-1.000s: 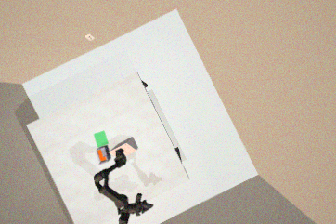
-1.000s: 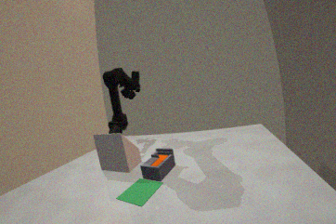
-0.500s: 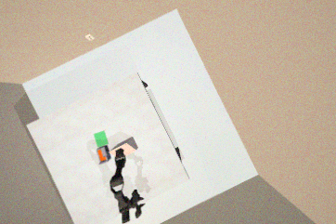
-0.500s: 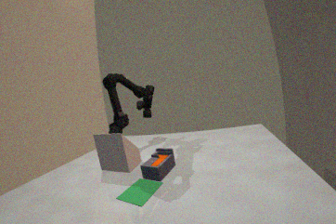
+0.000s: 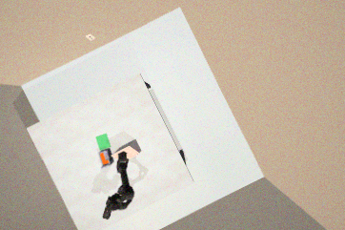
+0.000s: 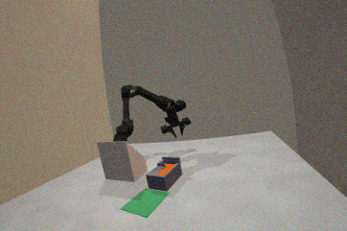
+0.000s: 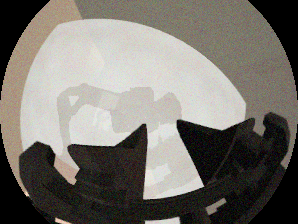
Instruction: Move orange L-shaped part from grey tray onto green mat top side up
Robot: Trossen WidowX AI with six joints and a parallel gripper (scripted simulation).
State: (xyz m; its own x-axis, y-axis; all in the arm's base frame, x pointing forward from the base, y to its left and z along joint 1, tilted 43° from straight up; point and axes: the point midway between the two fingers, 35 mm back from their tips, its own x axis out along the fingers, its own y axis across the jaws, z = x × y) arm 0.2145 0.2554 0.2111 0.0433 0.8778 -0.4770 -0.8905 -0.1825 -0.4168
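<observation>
Now: the orange L-shaped part 2 cm ahead of my gripper tip, 35 cm to the right of it and 7 cm below it. The rest, counted from my gripper tip: green mat 1 cm behind, 51 cm to the right, 13 cm below.
</observation>
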